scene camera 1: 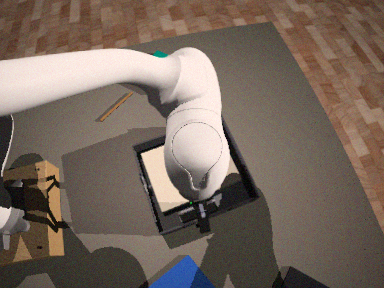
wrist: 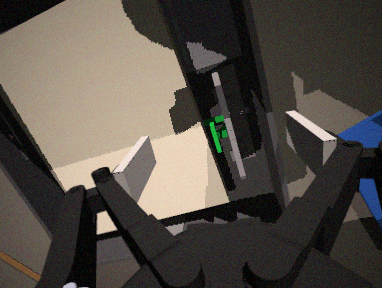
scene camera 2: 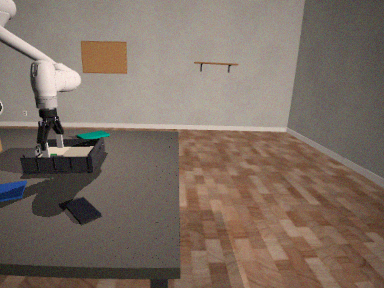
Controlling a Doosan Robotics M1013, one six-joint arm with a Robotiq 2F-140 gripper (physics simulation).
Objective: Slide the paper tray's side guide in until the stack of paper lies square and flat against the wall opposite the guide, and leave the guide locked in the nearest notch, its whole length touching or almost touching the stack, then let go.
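Pixels of known places: gripper, between the fingertips: [wrist: 216,139] [scene camera 2: 53,152]; arm's base, origin of its link: [scene camera 1: 4,212].
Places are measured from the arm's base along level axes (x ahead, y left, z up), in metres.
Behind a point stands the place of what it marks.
The dark paper tray [scene camera 1: 242,165] {x 0.794, y -0.136, z 0.007 m} [scene camera 2: 70,164] {x 0.706, y -0.239, z -0.039 m} [wrist: 258,65] {x 0.667, y -0.237, z -0.001 m} sits on the table with a cream paper stack [scene camera 1: 154,172] {x 0.526, y -0.036, z -0.041 m} [scene camera 2: 77,151] {x 0.686, y -0.046, z -0.041 m} [wrist: 90,85] {x 0.703, y -0.064, z -0.041 m} inside. The dark side guide [wrist: 226,172] {x 0.537, y -0.176, z -0.065 m} runs along one side of the stack, with a green latch piece [scene camera 1: 190,203] {x 0.598, y -0.183, z -0.004 m} [scene camera 2: 53,155] {x 0.618, y -0.201, z -0.005 m} [wrist: 215,137] {x 0.614, y -0.183, z -0.004 m} and a grey bar [wrist: 231,132] {x 0.613, y -0.199, z -0.006 m} beside it. My gripper [scene camera 1: 202,216] [scene camera 2: 53,146] {x 0.616, y -0.184, z 0.006 m} [wrist: 216,139] {x 0.616, y -0.184, z 0.006 m} is open and empty, low at the tray. In the wrist view one finger is over the stack side and the other beyond the tray's near wall, with the latch between. Whether the stack touches the opposite wall is unclear.
A blue object [scene camera 1: 182,275] {x 0.495, y -0.373, z -0.076 m} [scene camera 2: 11,191] {x 0.521, y -0.419, z -0.076 m} [wrist: 367,125] {x 0.544, y -0.364, z -0.076 m} lies near the guide side. A dark flat piece [scene camera 1: 300,280] {x 0.828, y -0.536, z -0.077 m} [scene camera 2: 83,210] {x 0.844, y -0.579, z -0.076 m}, a teal piece [scene camera 1: 160,54] {x 0.716, y 0.488, z -0.067 m} [scene camera 2: 93,135] {x 0.681, y 0.378, z -0.067 m}, a wooden stick [scene camera 1: 116,106] {x 0.464, y 0.300, z -0.079 m} [wrist: 20,266] {x 0.438, y 0.285, z -0.080 m} and a wooden box [scene camera 1: 56,210] {x 0.162, y -0.039, z -0.054 m} are also around the tray.
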